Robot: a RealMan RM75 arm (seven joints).
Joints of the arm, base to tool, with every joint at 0 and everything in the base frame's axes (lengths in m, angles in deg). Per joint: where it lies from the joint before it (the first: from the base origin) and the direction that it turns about. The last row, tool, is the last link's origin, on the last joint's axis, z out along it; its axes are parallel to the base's.
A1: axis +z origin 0 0 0.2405
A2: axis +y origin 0 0 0
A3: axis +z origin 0 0 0.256
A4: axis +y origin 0 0 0
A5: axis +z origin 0 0 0.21
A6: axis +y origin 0 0 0
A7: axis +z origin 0 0 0.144
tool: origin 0 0 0
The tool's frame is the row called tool.
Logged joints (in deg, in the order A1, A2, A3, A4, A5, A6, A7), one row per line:
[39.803, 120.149, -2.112, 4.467, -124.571, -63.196, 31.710]
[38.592, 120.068, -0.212, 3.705, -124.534, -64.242, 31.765]
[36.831, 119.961, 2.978, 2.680, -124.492, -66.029, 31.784]
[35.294, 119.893, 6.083, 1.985, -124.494, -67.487, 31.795]
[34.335, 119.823, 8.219, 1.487, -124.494, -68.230, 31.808]
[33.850, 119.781, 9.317, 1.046, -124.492, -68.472, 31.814]
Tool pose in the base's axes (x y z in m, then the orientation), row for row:
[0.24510, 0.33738, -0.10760, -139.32, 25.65, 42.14]
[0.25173, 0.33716, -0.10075, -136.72, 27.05, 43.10]
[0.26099, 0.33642, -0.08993, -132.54, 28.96, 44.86]
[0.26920, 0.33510, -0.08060, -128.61, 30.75, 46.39]
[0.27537, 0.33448, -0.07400, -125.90, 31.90, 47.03]
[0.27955, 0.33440, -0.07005, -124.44, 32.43, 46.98]
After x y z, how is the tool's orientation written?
As a rotation vector, in degrees.
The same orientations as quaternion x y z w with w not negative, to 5 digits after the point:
[-0.90567, 0.16674, 0.27394, 0.27735]
[-0.89596, 0.17727, 0.28245, 0.29335]
[-0.87935, 0.19214, 0.29763, 0.31820]
[-0.86278, 0.20629, 0.31121, 0.34090]
[-0.85129, 0.21570, 0.31800, 0.35730]
[-0.84541, 0.22032, 0.31917, 0.36724]

